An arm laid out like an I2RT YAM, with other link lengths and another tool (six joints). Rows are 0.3 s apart.
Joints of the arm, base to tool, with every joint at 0 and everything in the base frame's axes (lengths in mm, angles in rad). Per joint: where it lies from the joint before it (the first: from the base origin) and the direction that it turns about. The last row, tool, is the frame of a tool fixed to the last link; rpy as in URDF.
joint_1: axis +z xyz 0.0 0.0 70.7
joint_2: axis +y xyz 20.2 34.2 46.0
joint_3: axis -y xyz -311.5 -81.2 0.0
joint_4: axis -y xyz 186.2 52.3 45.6
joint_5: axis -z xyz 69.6 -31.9 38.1
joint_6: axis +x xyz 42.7 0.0 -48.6
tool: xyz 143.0 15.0 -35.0 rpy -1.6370 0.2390 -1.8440
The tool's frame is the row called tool.
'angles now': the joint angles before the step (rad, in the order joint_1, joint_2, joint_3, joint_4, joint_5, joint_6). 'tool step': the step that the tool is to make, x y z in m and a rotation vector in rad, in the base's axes. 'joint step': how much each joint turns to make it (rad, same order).
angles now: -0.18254, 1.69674, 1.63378, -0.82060, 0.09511, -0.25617
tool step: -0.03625, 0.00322, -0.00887, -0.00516, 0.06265, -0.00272
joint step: -0.00154, -0.07371, -0.09505, -0.03839, 0.01378, -0.00919
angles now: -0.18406, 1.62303, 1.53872, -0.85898, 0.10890, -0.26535
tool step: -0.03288, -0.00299, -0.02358, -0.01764, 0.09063, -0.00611
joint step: -0.01072, -0.04143, -0.12581, 0.00148, 0.02610, -0.02302
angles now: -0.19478, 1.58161, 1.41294, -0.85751, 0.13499, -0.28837
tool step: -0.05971, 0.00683, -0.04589, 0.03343, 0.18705, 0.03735
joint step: -0.02761, -0.03992, -0.21324, -0.00914, -0.02297, -0.06133
